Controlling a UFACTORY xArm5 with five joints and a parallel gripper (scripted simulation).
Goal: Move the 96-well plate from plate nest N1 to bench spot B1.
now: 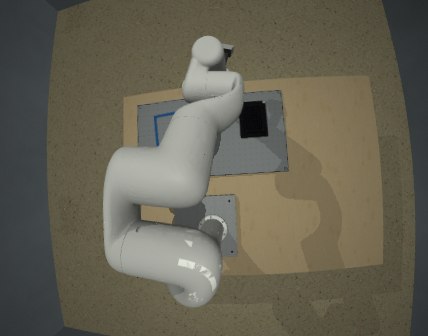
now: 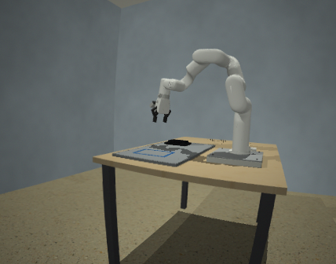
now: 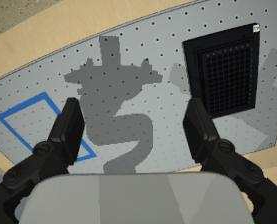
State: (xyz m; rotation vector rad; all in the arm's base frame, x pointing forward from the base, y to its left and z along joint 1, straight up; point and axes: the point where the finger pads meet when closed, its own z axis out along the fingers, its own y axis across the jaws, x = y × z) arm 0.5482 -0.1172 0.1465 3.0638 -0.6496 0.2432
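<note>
The black 96-well plate lies 9 cm behind my hand, 13 cm to the right of it and 15 cm below it. Also, from my hand: black plate nest: 9 cm behind, 13 cm to the right, 16 cm below.
</note>
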